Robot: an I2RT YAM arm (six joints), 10 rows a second.
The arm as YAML. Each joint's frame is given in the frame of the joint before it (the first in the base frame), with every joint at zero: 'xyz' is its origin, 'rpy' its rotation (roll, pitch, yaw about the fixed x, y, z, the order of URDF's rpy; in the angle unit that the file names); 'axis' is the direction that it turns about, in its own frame. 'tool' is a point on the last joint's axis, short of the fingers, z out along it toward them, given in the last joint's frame.
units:
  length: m
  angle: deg
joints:
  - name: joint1
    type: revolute
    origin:
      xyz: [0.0, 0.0, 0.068]
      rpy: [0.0, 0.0, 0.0]
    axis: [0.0, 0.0, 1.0]
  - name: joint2
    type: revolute
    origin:
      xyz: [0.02, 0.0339, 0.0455]
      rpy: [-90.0, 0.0, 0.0]
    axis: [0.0, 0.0, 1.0]
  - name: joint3
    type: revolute
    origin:
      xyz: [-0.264, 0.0, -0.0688]
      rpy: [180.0, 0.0, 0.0]
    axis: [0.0, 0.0, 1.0]
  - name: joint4
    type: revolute
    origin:
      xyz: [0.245, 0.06, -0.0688]
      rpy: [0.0, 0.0, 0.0]
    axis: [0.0, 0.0, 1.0]
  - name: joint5
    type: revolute
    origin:
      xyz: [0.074, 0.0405, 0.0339]
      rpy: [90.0, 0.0, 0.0]
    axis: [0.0, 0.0, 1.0]
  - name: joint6
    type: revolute
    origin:
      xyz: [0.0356, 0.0, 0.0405]
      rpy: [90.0, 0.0, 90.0]
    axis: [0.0, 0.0, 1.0]
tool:
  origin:
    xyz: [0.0, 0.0, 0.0]
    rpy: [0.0, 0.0, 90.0]
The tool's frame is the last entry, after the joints.
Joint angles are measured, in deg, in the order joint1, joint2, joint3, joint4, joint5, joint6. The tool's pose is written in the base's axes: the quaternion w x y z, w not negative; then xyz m. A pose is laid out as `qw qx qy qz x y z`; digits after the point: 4 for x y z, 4 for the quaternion.
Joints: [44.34, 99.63, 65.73, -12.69, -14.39, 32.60]
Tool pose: 0.2149 -0.1403 0.9122 0.3194 0.2624 0.2688 0.2081
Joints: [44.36, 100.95, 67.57, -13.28, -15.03, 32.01]
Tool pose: 0.2126 -0.1471 0.9108 0.3219 0.2668 0.2738 0.2092
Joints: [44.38, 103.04, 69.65, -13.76, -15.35, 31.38]
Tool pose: 0.2094 -0.1529 0.9111 0.3204 0.2727 0.2801 0.2065
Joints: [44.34, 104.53, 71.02, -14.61, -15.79, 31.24]
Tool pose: 0.2011 -0.1543 0.9135 0.3183 0.2764 0.2836 0.2032
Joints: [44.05, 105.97, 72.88, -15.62, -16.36, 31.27]
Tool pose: 0.1949 -0.1529 0.9149 0.3186 0.2820 0.2867 0.2026
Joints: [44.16, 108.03, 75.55, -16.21, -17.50, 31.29]
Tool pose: 0.1887 -0.1570 0.9130 0.3259 0.2880 0.2946 0.2025
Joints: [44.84, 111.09, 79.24, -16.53, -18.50, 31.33]
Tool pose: 0.1833 -0.1652 0.9095 0.3346 0.2943 0.3086 0.2009
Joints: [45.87, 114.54, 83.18, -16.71, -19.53, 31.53]
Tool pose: 0.1762 -0.1751 0.9055 0.3441 0.2992 0.3255 0.1974
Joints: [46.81, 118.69, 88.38, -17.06, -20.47, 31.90]
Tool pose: 0.1716 -0.1830 0.9006 0.3548 0.3066 0.3448 0.1943
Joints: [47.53, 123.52, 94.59, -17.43, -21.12, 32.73]
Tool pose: 0.1697 -0.1851 0.8963 0.3656 0.3168 0.3651 0.1900
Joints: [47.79, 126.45, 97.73, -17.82, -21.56, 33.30]
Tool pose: 0.1634 -0.1838 0.8965 0.3685 0.3223 0.3748 0.1830
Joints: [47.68, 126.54, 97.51, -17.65, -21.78, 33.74]
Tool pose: 0.1602 -0.1800 0.8974 0.3695 0.3228 0.3741 0.1813
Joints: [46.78, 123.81, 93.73, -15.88, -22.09, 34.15]
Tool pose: 0.1647 -0.1715 0.8965 0.3739 0.3212 0.3614 0.1851
